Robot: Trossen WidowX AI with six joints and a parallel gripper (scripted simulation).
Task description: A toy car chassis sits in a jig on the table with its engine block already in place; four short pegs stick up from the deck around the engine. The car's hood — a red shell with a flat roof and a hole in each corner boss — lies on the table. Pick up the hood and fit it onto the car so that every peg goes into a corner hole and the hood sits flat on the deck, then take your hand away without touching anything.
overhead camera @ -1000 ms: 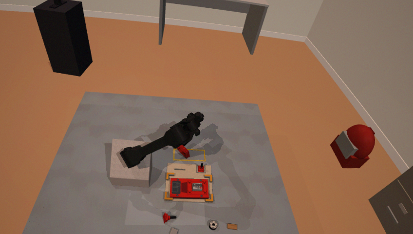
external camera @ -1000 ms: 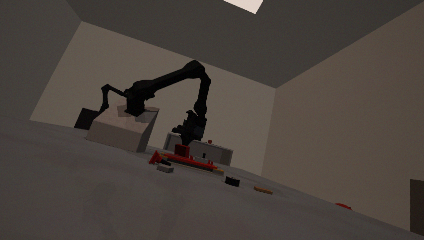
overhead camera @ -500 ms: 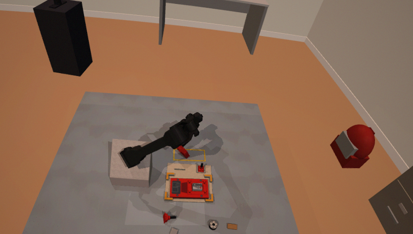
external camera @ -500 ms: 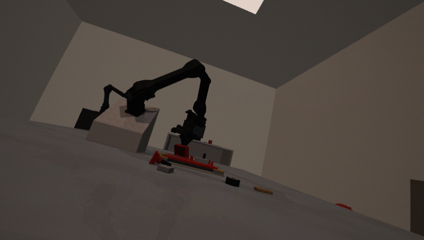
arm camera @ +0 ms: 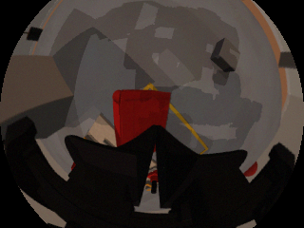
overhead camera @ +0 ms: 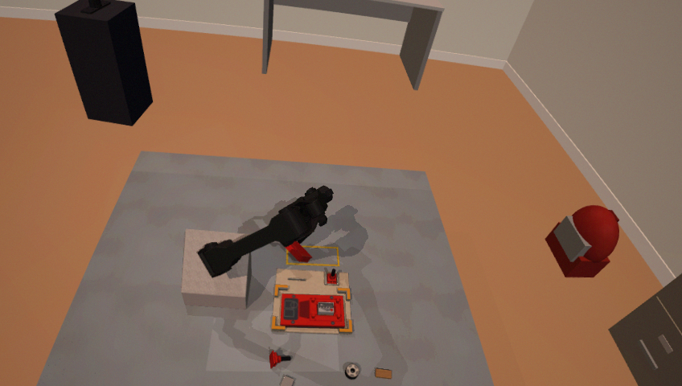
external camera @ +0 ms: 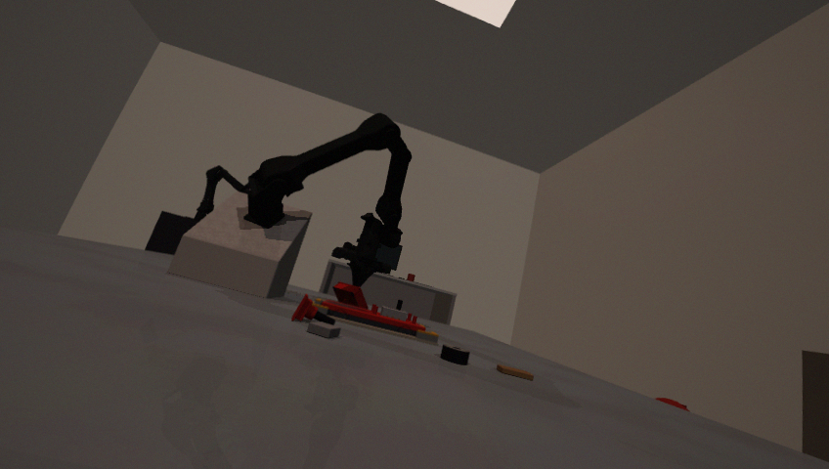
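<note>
My gripper tip is now 2 cm to the left of the red hood, 2 cm above it and 1 cm past it. Also, from my gripper tip: black post 13 cm ahead, 10 cm to the right, 2 cm below; grey engine block 22 cm to the right, 12 cm ahead, 3 cm below; grey cube 16 cm to the left, 4 cm below, 2 cm behind.
</note>
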